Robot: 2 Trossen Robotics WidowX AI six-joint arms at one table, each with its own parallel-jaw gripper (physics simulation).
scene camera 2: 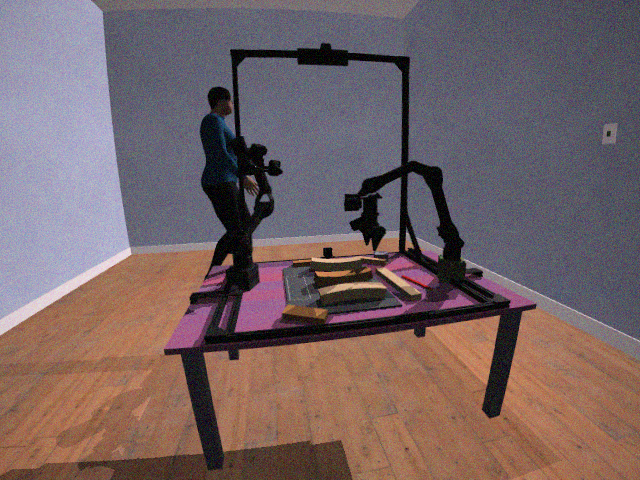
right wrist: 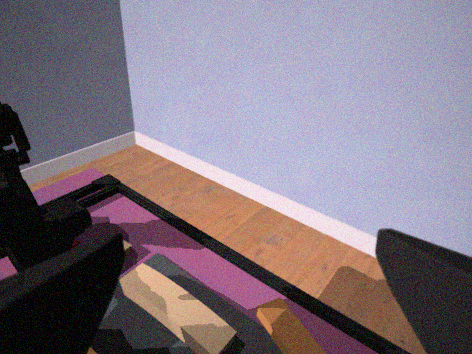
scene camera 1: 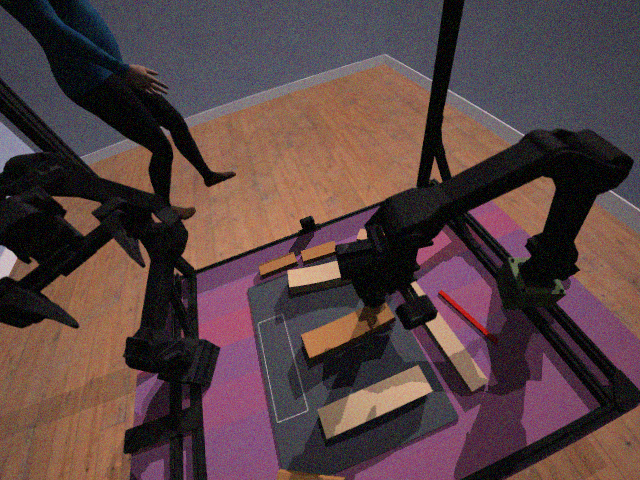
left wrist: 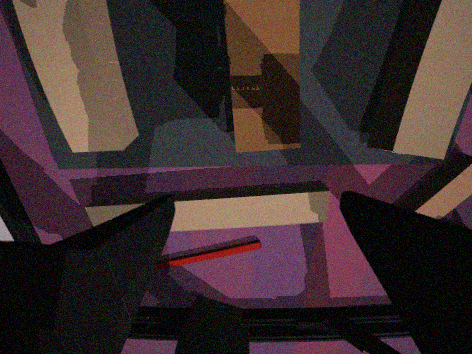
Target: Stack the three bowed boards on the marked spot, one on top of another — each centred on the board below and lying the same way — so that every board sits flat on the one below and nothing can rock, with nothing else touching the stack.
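Places are measured from the left arm's base along level axes (x ahead, y left, z up), in metres.
Where they show: left gripper, fingertip midpoint: [scene camera 2: 370, 248] [scene camera 1: 394, 296] [left wrist: 257, 201]; right gripper, fingertip midpoint: [scene camera 2: 273, 171] [right wrist: 250, 243] [scene camera 1: 111, 294]; left arm's base at its link origin: [scene camera 2: 451, 258] [scene camera 1: 535, 275]; right arm's base at its link origin: [scene camera 2: 242, 267] [scene camera 1: 181, 358].
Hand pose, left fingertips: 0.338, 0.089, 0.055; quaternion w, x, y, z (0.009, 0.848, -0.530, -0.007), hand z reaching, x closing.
Each offset is from my left fingertips to the top centre of the thing, as dx, dy, dz. "pt": to the spot under its first point. Level surfaces: height alone.
A pale bowed board {+0.039, +0.194, -0.091} [scene camera 1: 374, 400] [scene camera 2: 352, 292] [left wrist: 102, 100] [right wrist: 170, 300] lies nearest, its middle arched up. An orange bowed board {+0.105, +0.039, -0.093} [scene camera 1: 336, 338] [scene camera 2: 342, 276] [left wrist: 267, 30] and a pale one {+0.172, -0.118, -0.090} [scene camera 1: 312, 276] [scene camera 2: 336, 264] [left wrist: 430, 85] lie behind it, ends raised. The three are apart on the dark mat {dz -0.142} [scene camera 1: 305, 454]. The white outline {pt +0.226, +0.243, -0.141} [scene camera 1: 292, 416] on the mat's left holds no board. My left gripper [scene camera 2: 371, 246] [left wrist: 257, 201] is open and points down above the table's back right. My right gripper [scene camera 1: 110, 294] [right wrist: 250, 243] is open, raised high at the picture's left.
A straight pale plank {-0.109, +0.011, -0.126} [scene camera 1: 452, 343] [scene camera 2: 398, 283] [left wrist: 245, 212] and a red stick {-0.192, -0.019, -0.142} [scene camera 1: 467, 316] [left wrist: 210, 255] lie right of the mat. An orange block {+0.164, +0.367, -0.116} [scene camera 2: 305, 313] [right wrist: 290, 330] lies in front. Small orange blocks {+0.344, -0.157, -0.124} [scene camera 1: 278, 264] {+0.215, -0.206, -0.127} [scene camera 1: 318, 251] lie behind. A person [scene camera 2: 217, 149] stands beyond the table.
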